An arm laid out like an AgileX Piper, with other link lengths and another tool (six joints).
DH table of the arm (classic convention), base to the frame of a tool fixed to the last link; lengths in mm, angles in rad. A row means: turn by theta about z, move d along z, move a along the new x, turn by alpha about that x. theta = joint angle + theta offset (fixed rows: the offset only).
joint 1: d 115.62  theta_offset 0  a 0  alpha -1.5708
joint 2: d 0  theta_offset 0.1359  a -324.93  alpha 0
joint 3: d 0  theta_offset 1.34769  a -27.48  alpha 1.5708
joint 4: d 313.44  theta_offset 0  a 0  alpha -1.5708
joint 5: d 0  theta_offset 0  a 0  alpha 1.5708
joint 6: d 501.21  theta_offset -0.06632  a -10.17  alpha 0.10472
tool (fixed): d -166.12  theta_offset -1.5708  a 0  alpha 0
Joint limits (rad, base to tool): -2.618..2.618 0..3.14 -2.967..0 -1.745..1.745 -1.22..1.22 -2.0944..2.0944
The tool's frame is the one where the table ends.
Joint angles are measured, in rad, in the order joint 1, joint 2, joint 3, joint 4, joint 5, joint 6. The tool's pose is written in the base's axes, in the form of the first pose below.
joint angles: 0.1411, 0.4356, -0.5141, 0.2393, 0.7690, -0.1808
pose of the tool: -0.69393, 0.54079, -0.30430, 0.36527, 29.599, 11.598, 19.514
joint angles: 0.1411, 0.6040, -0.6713, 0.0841, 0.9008, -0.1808
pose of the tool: -0.73883, 0.53405, -0.30958, 0.27032, 30.671, 8.506, 18.860
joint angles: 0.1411, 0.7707, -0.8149, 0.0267, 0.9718, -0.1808
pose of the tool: -0.75918, 0.53547, -0.29700, 0.22071, 32.804, 7.350, 19.385
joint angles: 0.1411, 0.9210, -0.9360, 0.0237, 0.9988, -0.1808
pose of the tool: -0.76837, 0.53961, -0.27882, 0.20174, 35.610, 7.678, 19.945
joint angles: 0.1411, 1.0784, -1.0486, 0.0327, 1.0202, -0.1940
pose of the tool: -0.78109, 0.54018, -0.25458, 0.18249, 38.629, 8.381, 19.360
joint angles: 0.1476, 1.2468, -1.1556, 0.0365, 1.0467, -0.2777
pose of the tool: -0.81554, 0.50907, -0.23056, 0.15027, 41.394, 9.219, 17.224
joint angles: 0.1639, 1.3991, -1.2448, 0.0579, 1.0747, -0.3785
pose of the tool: -0.85291, 0.46626, -0.19823, 0.12589, 43.237, 10.908, 14.355
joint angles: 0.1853, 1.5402, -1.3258, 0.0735, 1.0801, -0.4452
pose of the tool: -0.87795, 0.43250, -0.17256, 0.11124, 45.292, 12.744, 11.459
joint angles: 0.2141, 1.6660, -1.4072, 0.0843, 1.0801, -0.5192
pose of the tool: -0.90192, 0.38957, -0.15597, 0.10223, 47.195, 14.869, 8.878
